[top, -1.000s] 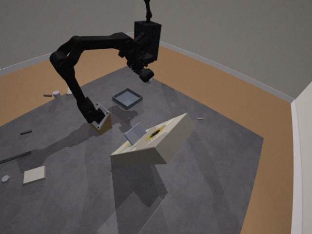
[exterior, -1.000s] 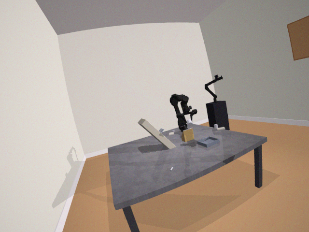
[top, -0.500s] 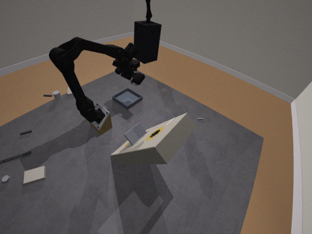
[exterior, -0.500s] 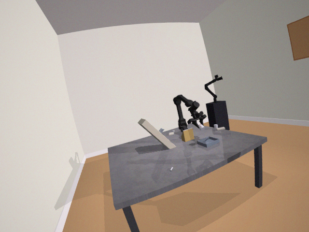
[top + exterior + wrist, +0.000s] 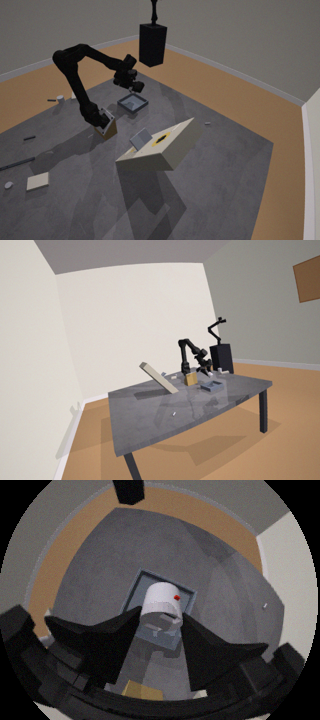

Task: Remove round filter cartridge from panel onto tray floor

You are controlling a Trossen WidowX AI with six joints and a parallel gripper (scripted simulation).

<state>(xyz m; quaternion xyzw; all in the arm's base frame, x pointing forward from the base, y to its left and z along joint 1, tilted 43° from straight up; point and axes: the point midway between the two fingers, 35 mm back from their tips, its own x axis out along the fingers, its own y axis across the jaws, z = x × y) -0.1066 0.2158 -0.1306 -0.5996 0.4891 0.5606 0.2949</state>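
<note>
My gripper tip is now 110 mm above the blue-grey tray. From my gripper tip the other things lie so: cream service panel: 430 mm ahead, 210 mm to the right, 60 mm above; then small pin: 440 mm ahead, 270 mm to the left, 120 mm below; then round filter cartridge: right at my gripper tip.
</note>
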